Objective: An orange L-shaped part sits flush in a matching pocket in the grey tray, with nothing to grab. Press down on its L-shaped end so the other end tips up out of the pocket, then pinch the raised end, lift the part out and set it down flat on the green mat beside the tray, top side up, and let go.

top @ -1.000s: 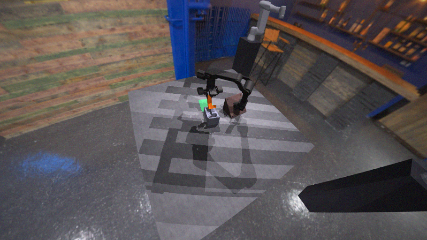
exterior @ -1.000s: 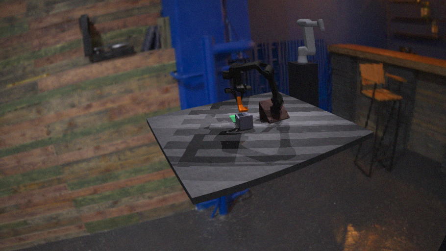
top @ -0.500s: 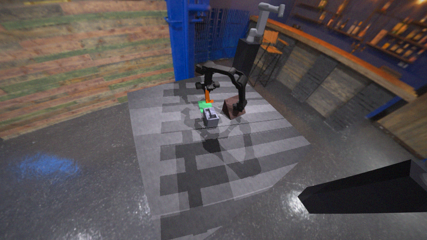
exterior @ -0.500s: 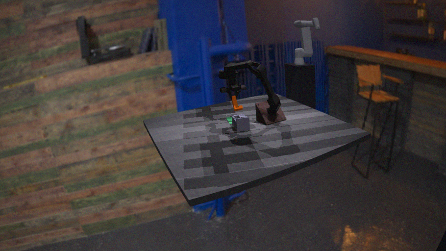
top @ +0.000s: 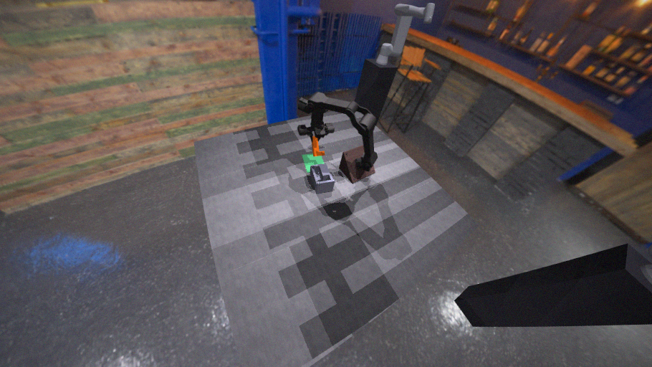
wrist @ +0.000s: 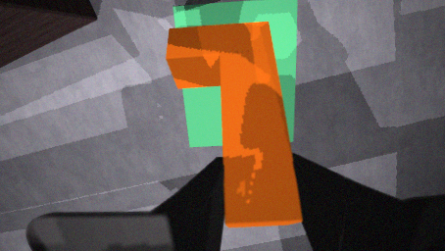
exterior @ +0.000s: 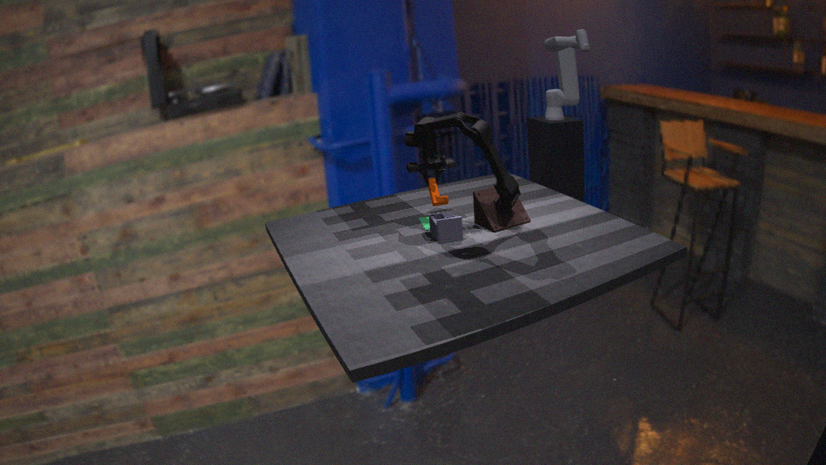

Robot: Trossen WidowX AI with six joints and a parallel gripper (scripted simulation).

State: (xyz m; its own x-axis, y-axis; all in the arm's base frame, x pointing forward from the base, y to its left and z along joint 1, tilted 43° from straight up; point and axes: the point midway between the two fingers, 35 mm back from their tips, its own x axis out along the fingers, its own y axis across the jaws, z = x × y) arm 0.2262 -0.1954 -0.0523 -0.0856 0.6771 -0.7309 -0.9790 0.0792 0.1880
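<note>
The green mat is 16 cm below my gripper tip and 2 cm to the left of it. Also, from my gripper tip: orange L-shaped part 3 cm to the left, 3 cm below, 1 cm behind.
</note>
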